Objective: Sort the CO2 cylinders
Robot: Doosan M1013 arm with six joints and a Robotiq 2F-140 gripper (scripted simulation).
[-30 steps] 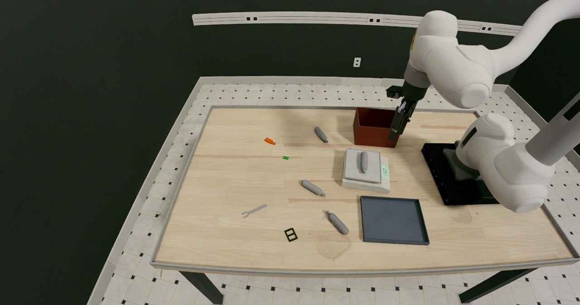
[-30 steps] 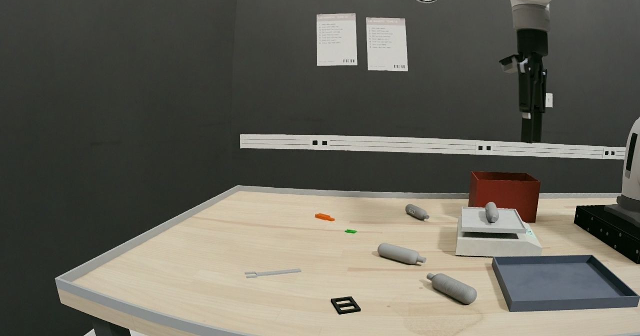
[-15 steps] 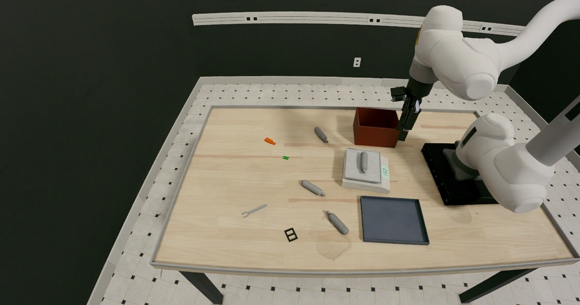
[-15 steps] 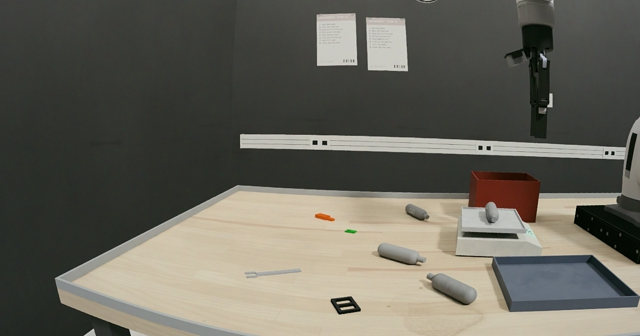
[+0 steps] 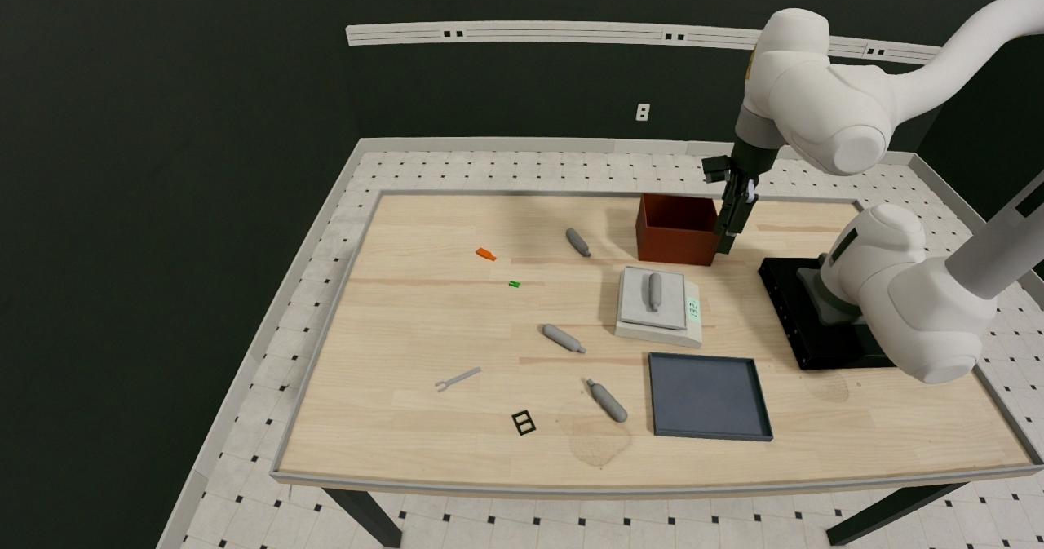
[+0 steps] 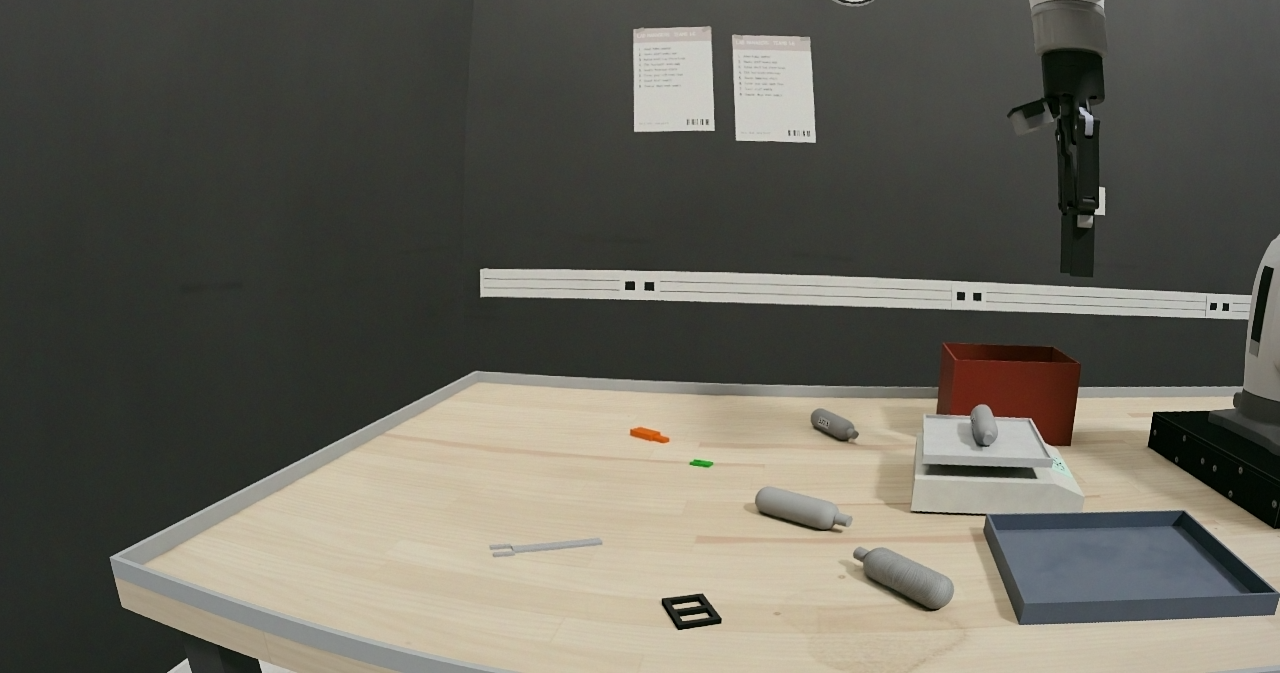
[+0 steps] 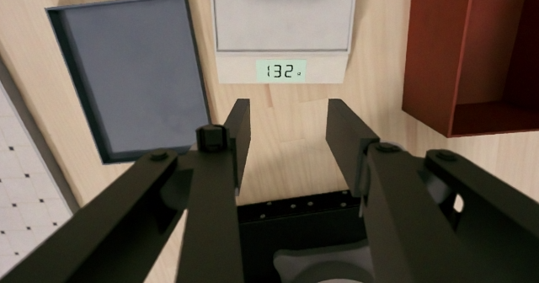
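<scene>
The grey scale platform is 230 mm below my hand, 100 mm ahead of it and 20 mm to the right of it. Also, from my hand: red scrap bin: 260 mm to the right, 250 mm below, 10 mm behind; white scale: 250 mm below, 90 mm ahead, 20 mm to the right; dark grey tray: 280 mm below, 210 mm to the left, 10 mm ahead.
</scene>
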